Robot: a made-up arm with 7 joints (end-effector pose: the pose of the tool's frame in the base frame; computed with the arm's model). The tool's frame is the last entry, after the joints. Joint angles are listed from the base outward.
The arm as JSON. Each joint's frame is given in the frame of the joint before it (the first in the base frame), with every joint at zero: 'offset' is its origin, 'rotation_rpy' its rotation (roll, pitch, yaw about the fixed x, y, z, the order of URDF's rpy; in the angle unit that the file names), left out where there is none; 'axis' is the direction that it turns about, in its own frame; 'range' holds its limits. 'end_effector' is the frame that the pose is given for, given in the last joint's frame.
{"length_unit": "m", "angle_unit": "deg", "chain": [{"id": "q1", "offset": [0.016, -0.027, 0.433], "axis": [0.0, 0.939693, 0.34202], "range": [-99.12, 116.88]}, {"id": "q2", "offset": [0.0, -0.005, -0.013], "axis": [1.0, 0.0, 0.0], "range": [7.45, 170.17]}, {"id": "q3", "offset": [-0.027, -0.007, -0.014], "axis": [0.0, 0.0, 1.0], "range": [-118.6, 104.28]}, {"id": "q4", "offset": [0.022, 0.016, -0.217], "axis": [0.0, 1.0, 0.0], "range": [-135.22, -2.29]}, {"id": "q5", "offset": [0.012, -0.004, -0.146], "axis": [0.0, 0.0, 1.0], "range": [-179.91, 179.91]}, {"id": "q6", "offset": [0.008, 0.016, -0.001], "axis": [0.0, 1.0, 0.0], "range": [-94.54, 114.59]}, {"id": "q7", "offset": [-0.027, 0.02, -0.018], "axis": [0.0, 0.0, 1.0], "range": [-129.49, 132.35]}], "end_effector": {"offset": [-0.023, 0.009, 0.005], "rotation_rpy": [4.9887, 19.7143, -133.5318]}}
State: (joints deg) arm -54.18 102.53 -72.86 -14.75 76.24 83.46 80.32
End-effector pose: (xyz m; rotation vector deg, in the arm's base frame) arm 0.0945 0.2956 0.4801 33.83 45.68 20.67
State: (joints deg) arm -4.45 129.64 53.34 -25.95 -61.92 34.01 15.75
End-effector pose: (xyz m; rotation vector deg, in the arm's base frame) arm -0.0203 0.1538 0.7204 76.88 149.04 -11.47
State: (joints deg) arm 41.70 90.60 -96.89 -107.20 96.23 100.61 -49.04
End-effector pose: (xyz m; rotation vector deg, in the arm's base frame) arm -0.1649 0.1847 0.3526 -142.03 -46.11 -70.46
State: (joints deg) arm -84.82 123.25 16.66 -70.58 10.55 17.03 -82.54
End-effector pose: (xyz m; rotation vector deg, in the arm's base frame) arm -0.1326 0.1706 0.6351 -85.74 -156.88 -0.81
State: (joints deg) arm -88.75 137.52 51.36 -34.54 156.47 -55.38 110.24
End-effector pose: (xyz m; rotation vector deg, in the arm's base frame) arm -0.2280 0.2169 0.5802 69.39 78.54 -33.16
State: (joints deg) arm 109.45 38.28 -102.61 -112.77 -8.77 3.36 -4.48
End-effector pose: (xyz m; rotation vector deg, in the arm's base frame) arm -0.2208 -0.1804 0.4687 -18.81 -75.12 -93.91
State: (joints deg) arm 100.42 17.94 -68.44 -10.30 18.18 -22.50 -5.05
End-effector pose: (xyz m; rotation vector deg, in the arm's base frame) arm -0.4032 -0.0763 0.4712 -67.16 -9.73 -131.98
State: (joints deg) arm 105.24 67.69 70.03 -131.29 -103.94 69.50 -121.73
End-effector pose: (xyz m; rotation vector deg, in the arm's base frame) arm 0.0056 0.0738 0.4754 100.80 -94.21 -37.90
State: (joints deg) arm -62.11 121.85 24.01 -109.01 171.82 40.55 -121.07
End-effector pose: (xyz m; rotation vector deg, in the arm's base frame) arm 0.0385 0.0685 0.6203 -93.03 8.42 2.33
